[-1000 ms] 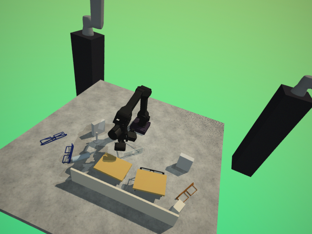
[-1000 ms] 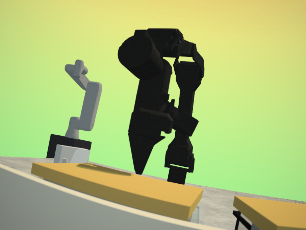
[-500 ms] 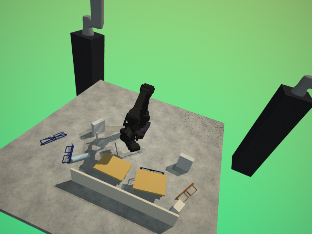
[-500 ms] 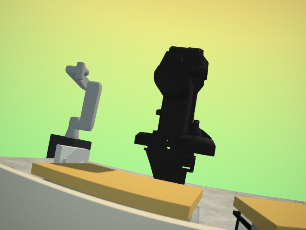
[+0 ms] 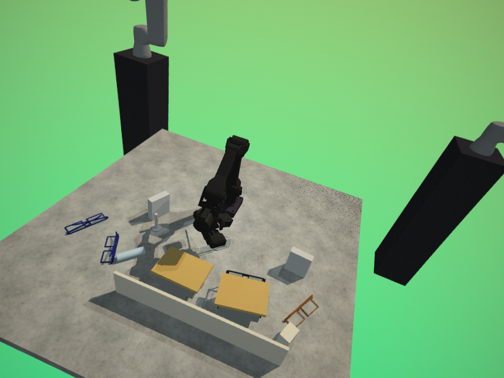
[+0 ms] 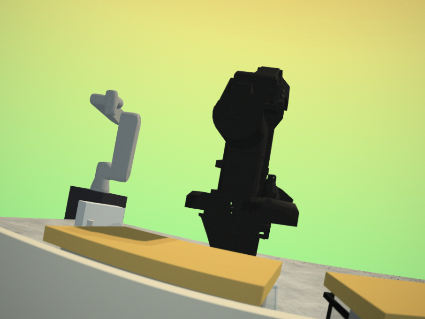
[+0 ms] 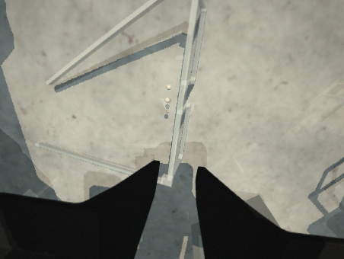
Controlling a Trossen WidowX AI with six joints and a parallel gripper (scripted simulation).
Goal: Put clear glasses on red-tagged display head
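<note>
Right now the small post is 1 cm behind my gripper tip, 24 cm to the right of it and 4 cm below it. Also, from my gripper tip: cream wall (28 cm ahead, 11 cm to the left, 1 cm below).
</note>
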